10 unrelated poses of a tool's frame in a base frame.
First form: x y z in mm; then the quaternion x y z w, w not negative.
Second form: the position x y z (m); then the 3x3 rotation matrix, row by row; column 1 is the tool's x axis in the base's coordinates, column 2 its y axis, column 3 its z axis. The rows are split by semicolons. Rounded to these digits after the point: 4 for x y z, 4 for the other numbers.
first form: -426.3, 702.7, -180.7, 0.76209, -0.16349, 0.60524, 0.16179
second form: -0.4263, 0.7027, -0.1807; 0.2139, -0.4450, 0.8696; -0.0533, -0.8942, -0.4445; 0.9754, 0.0487, -0.2150
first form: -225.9, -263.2, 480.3, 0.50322, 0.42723, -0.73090, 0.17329
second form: -0.2259, -0.2632, 0.4803; -0.4335, 0.6833, -0.5875; 0.1767, -0.5749, -0.7989; -0.8837, -0.4501, 0.1285
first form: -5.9, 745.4, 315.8, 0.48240, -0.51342, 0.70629, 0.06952
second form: -0.0059, 0.7454, 0.3158; -0.5249, -0.5936, 0.6100; -0.3971, -0.4631, -0.7923; 0.7528, -0.6582, 0.0074
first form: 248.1, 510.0, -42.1, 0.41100, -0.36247, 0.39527, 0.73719
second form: 0.2481, 0.5100, -0.0421; 0.4248, -0.8807, -0.2095; 0.2848, 0.3497, -0.8925; 0.8593, 0.3194, 0.3994
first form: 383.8, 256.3, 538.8, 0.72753, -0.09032, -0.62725, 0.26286
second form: 0.3838, 0.2563, 0.5388; 0.1968, 0.1983, -0.9602; -0.4612, -0.8455, -0.2692; -0.8652, 0.4958, -0.0749
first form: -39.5, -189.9, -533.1, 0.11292, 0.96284, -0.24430, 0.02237
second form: -0.0395, -0.1899, -0.5331; -0.9735, 0.2284, -0.0121; 0.2065, 0.8551, -0.4755; -0.0983, -0.4654, -0.8796
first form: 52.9, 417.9, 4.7, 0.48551, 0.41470, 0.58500, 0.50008
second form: 0.0529, 0.4179, 0.0047; -0.0284, -0.1824, 0.9828; 0.9878, -0.1559, -0.0004; 0.1533, 0.9708, 0.1846
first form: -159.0, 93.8, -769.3, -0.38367, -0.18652, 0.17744, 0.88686
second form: -0.1590, 0.0938, -0.7693; 0.8675, -0.1716, -0.4670; 0.4579, 0.6426, 0.6143; 0.1947, -0.7467, 0.6360
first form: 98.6, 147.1, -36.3, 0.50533, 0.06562, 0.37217, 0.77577
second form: 0.0986, 0.1471, -0.0363; 0.7144, -0.5111, 0.4780; 0.6438, 0.2123, -0.7352; 0.2743, 0.8329, 0.4807
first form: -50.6, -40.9, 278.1, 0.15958, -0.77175, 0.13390, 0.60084
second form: -0.0506, -0.0409, 0.2781; -0.2271, -0.4072, -0.8847; -0.0854, 0.9132, -0.3984; 0.9701, -0.0149, -0.2421
